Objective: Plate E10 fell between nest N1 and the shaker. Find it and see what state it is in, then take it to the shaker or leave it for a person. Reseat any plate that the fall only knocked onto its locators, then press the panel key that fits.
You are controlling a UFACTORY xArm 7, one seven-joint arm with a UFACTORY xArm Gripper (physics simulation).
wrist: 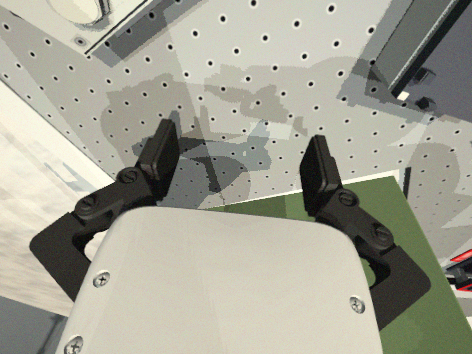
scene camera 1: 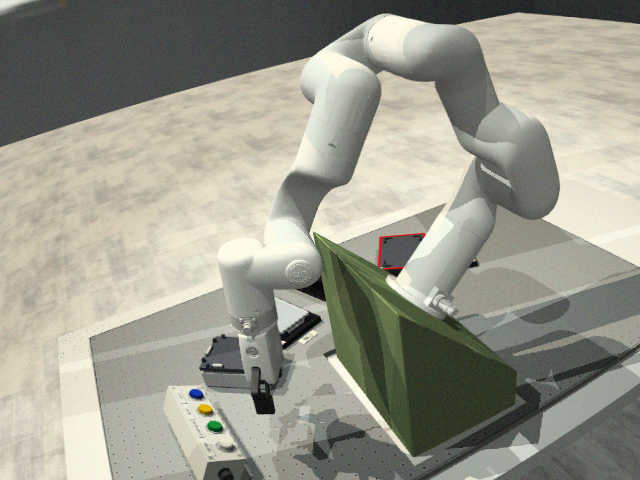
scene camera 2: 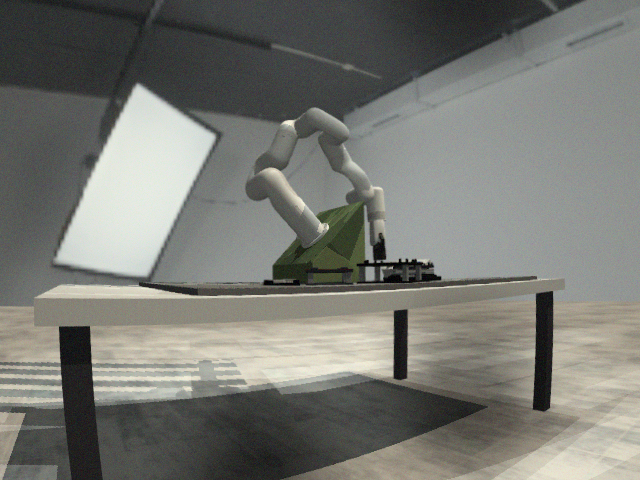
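Pixels of known places: gripper, fingertip midpoint: (wrist: 241, 143) (scene camera 1: 269, 394) (scene camera 2: 379, 260); arm's base at its link origin: (scene camera 1: 414, 299) (scene camera 2: 315, 236).
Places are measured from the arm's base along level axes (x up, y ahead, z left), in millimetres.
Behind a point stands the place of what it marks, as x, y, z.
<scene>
My gripper (scene camera 1: 264, 405) {-86, 45, 290} (scene camera 2: 379, 254) {-86, 45, 290} (wrist: 241, 143) {-86, 45, 290} is open and empty, above the perforated deck between the key panel and the green pedestal. The key panel (scene camera 1: 192, 429) {-88, 54, 436} (wrist: 61, 33) {-112, -25, 395} has blue (scene camera 1: 195, 393) {-99, 150, 400}, yellow (scene camera 1: 204, 409) {-99, 100, 400}, green (scene camera 1: 214, 426) {-99, 49, 400} and white (scene camera 1: 225, 444) {-99, -1, 399} keys. The shaker (scene camera 1: 221, 379) {-145, 211, 335} (wrist: 445, 75) {-115, 171, 265}, a grey box with a dark top and small corner posts, stands behind the gripper in scene camera 1; the arm hides part of it. A pale plate (scene camera 1: 293, 316) {-139, 292, 124} lies in a black nest beyond it, partly hidden. I cannot tell which plate is E10.
The green pedestal (scene camera 1: 454, 382) {-52, -164, 52} (scene camera 2: 338, 248) {-54, 143, -13} (wrist: 397, 202) {-141, 146, 101} carries the arm and stands close to the gripper's side. A red-edged dark tray (scene camera 1: 400, 252) {-130, 329, -205} lies behind it. A dark raised stand (scene camera 1: 313, 290) {-165, 388, 22} (scene camera 2: 391, 264) {-118, 436, -71} is partly hidden. Small label cards (scene camera 1: 308, 337) {-168, 238, 120} lie near the nest.
</scene>
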